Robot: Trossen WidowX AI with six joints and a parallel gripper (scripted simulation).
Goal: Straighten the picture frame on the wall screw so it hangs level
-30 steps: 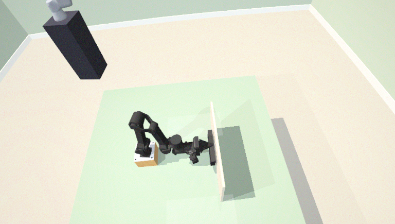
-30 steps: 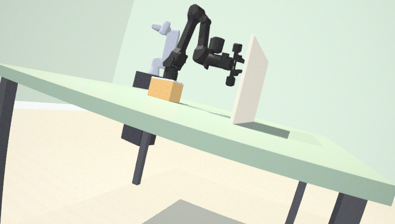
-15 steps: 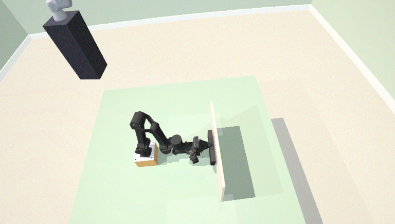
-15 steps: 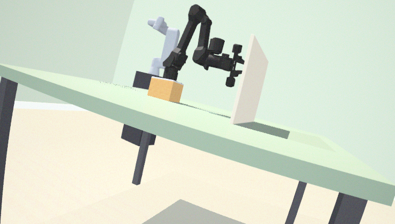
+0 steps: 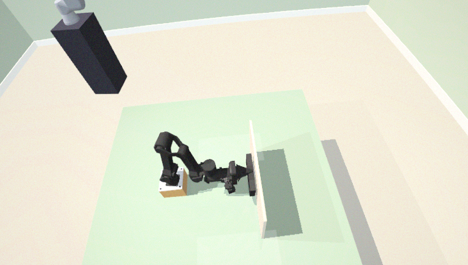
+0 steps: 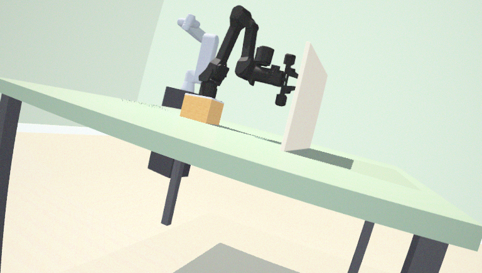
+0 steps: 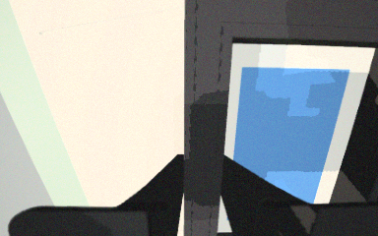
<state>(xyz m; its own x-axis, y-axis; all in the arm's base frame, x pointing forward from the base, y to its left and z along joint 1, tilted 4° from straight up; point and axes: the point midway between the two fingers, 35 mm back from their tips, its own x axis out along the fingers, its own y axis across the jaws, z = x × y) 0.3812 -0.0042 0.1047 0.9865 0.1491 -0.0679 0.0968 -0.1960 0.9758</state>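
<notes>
Right now the picture frame is 1 cm to the left of my gripper tip and 5 cm below it. From my gripper tip the other things lie so: cream wall panel 1 cm ahead, 1 cm to the right, 7 cm below.
</notes>
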